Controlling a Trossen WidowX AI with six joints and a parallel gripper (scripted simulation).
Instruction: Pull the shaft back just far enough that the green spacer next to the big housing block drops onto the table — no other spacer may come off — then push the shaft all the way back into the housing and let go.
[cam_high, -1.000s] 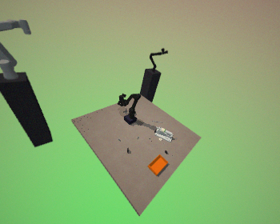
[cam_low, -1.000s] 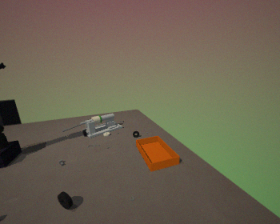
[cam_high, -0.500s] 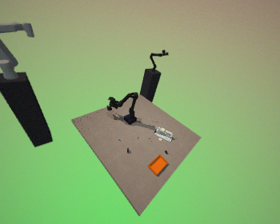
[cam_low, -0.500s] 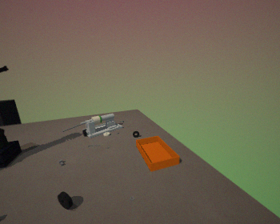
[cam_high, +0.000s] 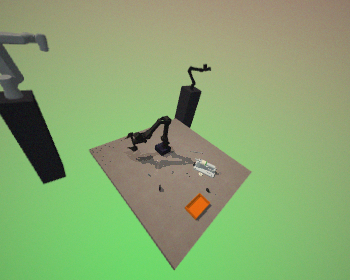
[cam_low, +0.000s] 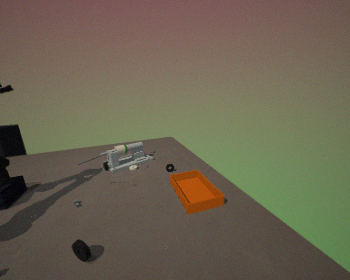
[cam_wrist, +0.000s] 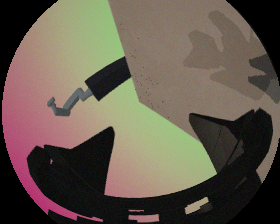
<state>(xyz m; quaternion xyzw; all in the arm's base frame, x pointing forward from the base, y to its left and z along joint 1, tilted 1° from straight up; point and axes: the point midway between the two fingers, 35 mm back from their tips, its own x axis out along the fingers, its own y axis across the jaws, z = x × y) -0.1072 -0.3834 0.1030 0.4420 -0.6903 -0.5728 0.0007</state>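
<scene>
Now: the grey shaft 640 mm to the left of my gripper tip, 520 mm ahead of it and 70 mm below it. Round my gripper tip: pale spacer: 600 mm ahead, 560 mm to the left, 150 mm below; black wheel: 530 mm ahead, 130 mm below, 90 mm to the left; green spacer: 660 mm to the left, 560 mm ahead, 70 mm below.
</scene>
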